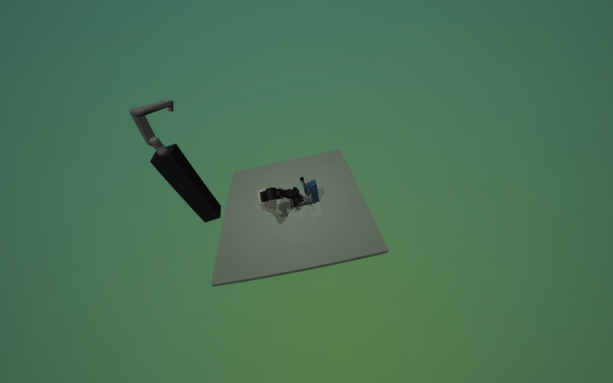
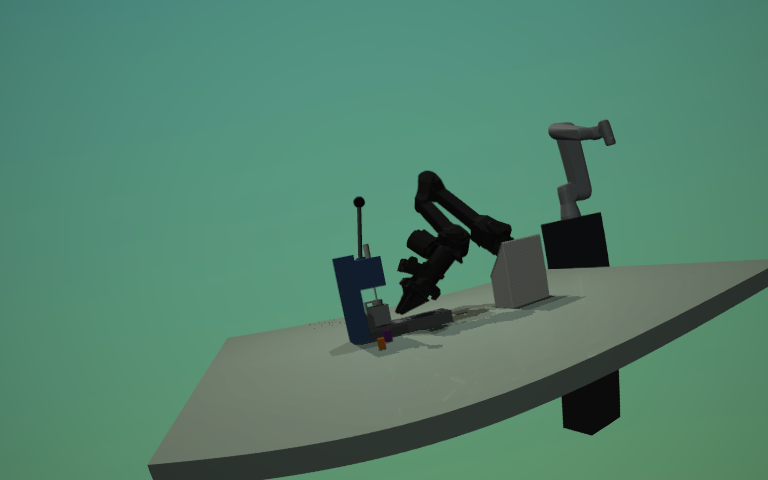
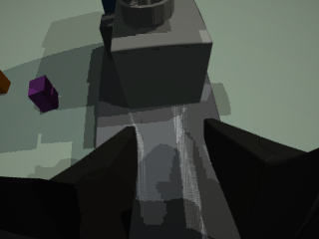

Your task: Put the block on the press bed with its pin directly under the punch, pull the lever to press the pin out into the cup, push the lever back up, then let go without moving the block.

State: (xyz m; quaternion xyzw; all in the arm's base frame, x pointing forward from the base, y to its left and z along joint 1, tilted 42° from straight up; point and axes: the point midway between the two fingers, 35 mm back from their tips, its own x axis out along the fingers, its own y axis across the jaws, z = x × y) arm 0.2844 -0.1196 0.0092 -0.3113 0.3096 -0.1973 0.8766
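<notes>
The grey punch lies 10 cm above my gripper tip and 5 cm ahead of it. The rest, counted from my gripper tip: orange cube: 16 cm to the left, 12 cm ahead, 4 cm below; grey lever: 22 cm above, 6 cm to the right, 3 cm ahead.
</notes>
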